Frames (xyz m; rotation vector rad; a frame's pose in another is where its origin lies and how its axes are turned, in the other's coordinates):
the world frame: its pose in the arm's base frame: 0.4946 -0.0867 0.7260 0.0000 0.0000 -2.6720
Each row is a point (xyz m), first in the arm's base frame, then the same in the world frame.
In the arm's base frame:
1: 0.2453 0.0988 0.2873
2: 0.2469 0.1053 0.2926
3: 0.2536 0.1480 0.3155
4: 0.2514 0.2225 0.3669
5: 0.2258 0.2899 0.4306
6: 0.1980 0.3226 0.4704
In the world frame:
1: 0.1384 -0.2782 -0.4387
2: 0.1340 -0.2833 -0.4334
3: 0.1087 -0.3184 -0.4105
4: 0.0770 -0.3858 -0.3591
5: 0.0693 -0.4575 -0.2954
6: 0.0793 -0.4992 -0.2556

